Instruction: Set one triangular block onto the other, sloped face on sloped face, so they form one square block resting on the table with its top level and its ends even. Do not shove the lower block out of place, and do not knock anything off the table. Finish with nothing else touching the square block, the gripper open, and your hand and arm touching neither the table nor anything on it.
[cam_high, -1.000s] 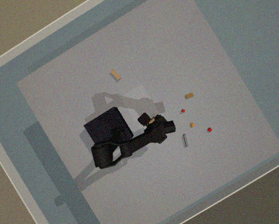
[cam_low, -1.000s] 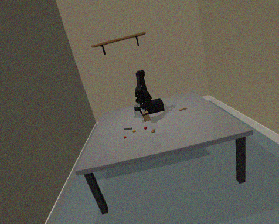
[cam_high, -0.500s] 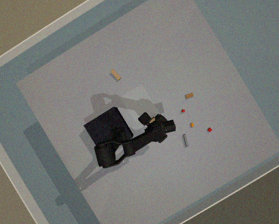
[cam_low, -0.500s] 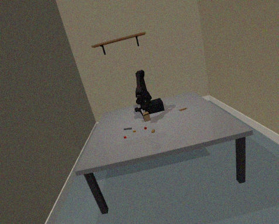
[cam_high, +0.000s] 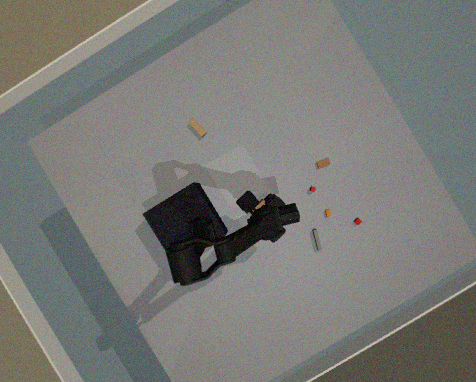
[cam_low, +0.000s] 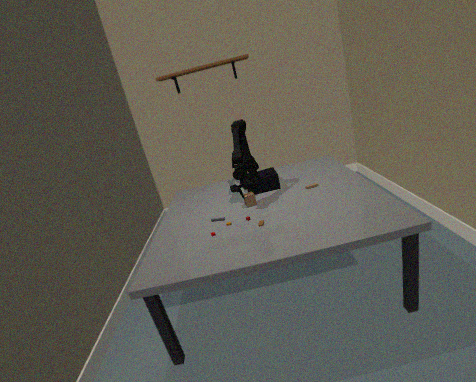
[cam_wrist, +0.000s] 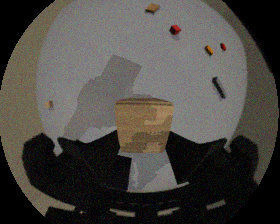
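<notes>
The tan triangular block is 1 cm above my gripper tip. The rest, counted from my gripper tip: grey bar 17 cm to the right, 17 cm ahead, 3 cm below; then orange cube 25 cm ahead, 9 cm to the right, 4 cm below.
</notes>
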